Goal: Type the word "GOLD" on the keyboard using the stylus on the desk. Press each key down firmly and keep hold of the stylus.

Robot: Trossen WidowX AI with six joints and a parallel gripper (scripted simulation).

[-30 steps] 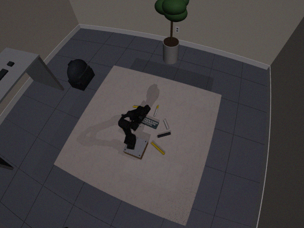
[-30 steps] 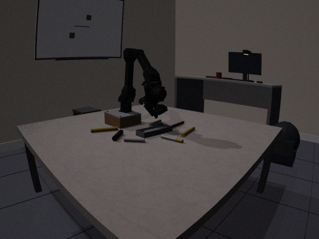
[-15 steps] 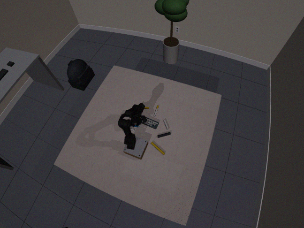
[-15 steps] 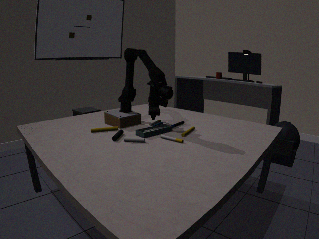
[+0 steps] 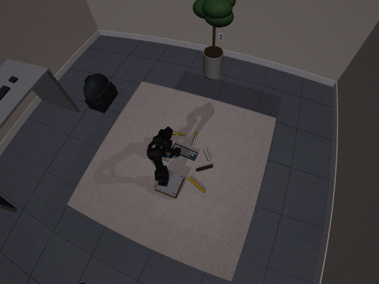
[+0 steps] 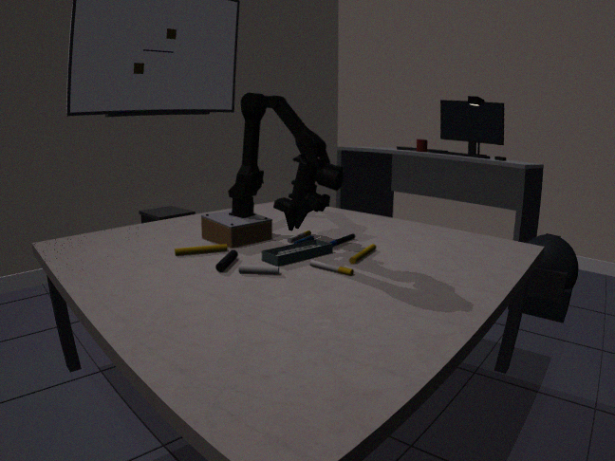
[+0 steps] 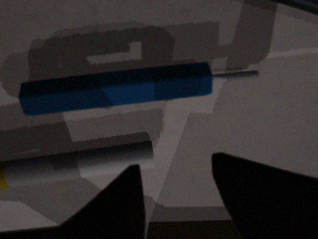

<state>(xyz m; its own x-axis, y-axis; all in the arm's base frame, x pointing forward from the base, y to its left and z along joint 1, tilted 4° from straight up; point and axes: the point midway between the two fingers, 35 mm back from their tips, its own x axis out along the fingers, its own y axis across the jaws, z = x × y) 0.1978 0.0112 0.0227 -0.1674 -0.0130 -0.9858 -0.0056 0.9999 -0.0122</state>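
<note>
My gripper tip is 40 mm above the blue stylus, 20 mm short of it and 10 mm to the left of it.
</note>
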